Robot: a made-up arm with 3 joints. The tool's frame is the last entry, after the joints.
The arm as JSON. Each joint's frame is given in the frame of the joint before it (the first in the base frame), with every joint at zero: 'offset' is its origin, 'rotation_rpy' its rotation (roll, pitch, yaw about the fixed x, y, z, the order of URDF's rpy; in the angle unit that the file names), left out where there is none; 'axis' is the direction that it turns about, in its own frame. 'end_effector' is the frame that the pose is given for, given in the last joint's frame.
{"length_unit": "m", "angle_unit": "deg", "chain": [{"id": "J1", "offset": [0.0, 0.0, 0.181], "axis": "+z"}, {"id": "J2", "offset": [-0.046, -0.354, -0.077], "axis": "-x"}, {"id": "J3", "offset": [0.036, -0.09, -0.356], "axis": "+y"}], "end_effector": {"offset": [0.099, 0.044, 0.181]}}
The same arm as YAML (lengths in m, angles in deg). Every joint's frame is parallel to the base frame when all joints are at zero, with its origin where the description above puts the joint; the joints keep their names.
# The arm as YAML. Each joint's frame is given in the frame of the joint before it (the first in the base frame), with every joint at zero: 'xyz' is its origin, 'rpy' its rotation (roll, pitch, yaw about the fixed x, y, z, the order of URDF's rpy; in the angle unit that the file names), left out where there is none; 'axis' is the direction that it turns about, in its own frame. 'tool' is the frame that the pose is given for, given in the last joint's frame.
units:
  length: m
  angle: deg
joints:
  - name: J1
    type: revolute
    origin:
      xyz: [0.0, 0.0, 0.181]
    axis: "+z"
  - name: J2
    type: revolute
    origin:
      xyz: [-0.046, -0.354, -0.077]
    axis: "-x"
  - name: J3
    type: revolute
    origin:
      xyz: [0.036, -0.09, -0.356]
    axis: "+y"
tool:
  origin:
    xyz: [0.099, 0.044, 0.181]

